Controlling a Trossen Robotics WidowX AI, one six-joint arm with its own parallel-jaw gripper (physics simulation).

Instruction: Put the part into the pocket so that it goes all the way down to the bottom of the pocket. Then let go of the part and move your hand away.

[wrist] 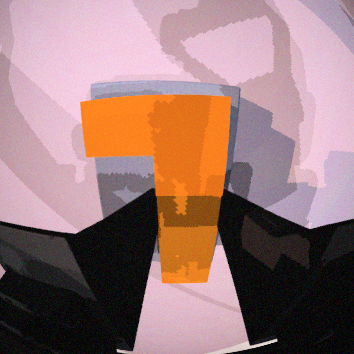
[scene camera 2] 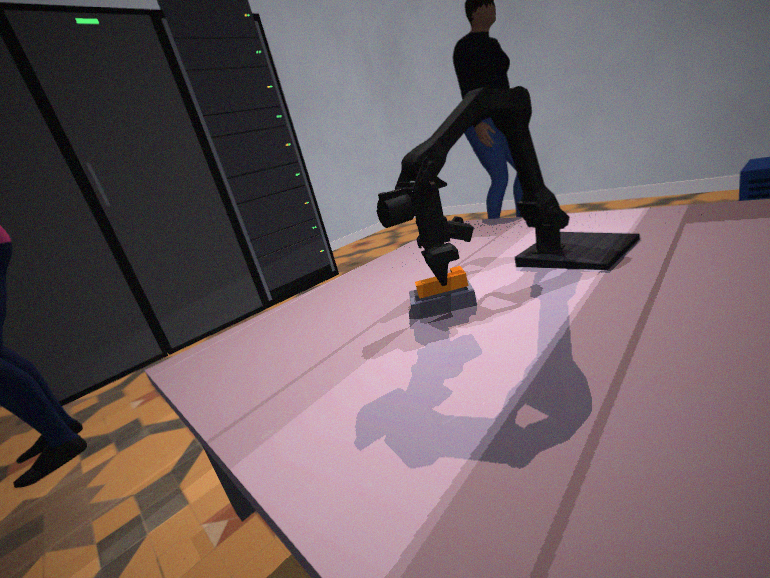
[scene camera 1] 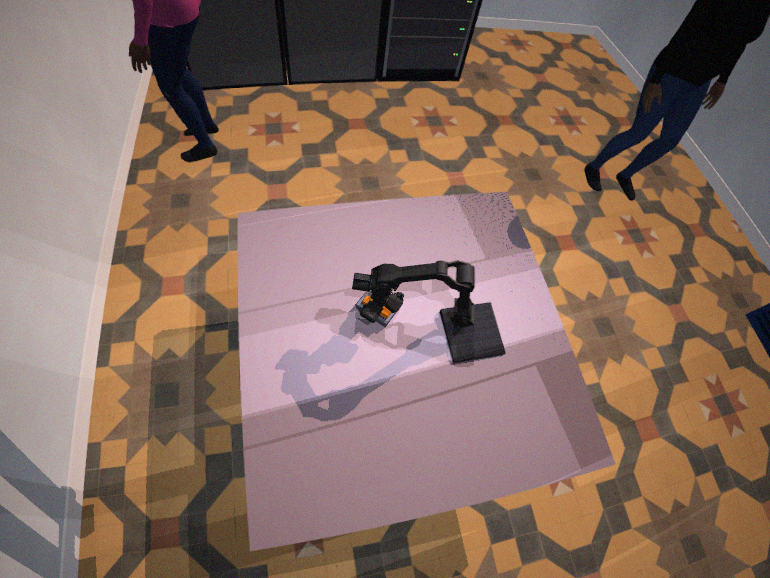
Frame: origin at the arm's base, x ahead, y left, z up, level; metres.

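Seen in the pictures: gripper, fingertip midpoint: (wrist: pixel 186 195) (scene camera 2: pixel 443 283) (scene camera 1: pixel 378 307); arm's base, link origin: (scene camera 2: pixel 548 249) (scene camera 1: pixel 460 319).
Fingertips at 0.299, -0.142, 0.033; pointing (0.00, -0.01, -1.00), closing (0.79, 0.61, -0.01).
Observation:
Pixels of each thing's top centre, then the offset from my fingertips to it, as dx, dy, dz. Level surfaces: height alone.
- orange L-shaped part, top centre: (wrist: pixel 156 218) (scene camera 2: pixel 438 275) (scene camera 1: pixel 379 302) -0.010, -0.012, +0.016
- grey-blue pocket block, top centre: (wrist: pixel 160 192) (scene camera 2: pixel 439 290) (scene camera 1: pixel 377 305) -0.007, -0.017, -0.021
- pink table top, surface height: dz -0.057
The orange L-shaped part (scene camera 1: pixel 386 312) (scene camera 2: pixel 426 288) (wrist: pixel 190 130) is held over the grey-blue pocket block (scene camera 2: pixel 442 305) (wrist: pixel 165 88). In the scene camera 2 view most of the part's height shows above the block's rim, with its lower edge at the rim. In the wrist view its short arm reaches a little past the block's left edge. My gripper (scene camera 1: pixel 380 307) (scene camera 2: pixel 443 281) (wrist: pixel 186 195) is shut on the part's long arm, one finger on each side. The part and fingers hide the pocket opening, so its depth in the pocket cannot be told.
The block stands on the pink table top (scene camera 1: pixel 404 435) (scene camera 2: pixel 310 398). The arm's black base plate (scene camera 1: pixel 475 339) (scene camera 2: pixel 597 245) is to the right of the block. Shadows of the arm fall across the table. Two people and dark server cabinets (scene camera 1: pixel 332 43) (scene camera 2: pixel 124 186) stand beyond the table.

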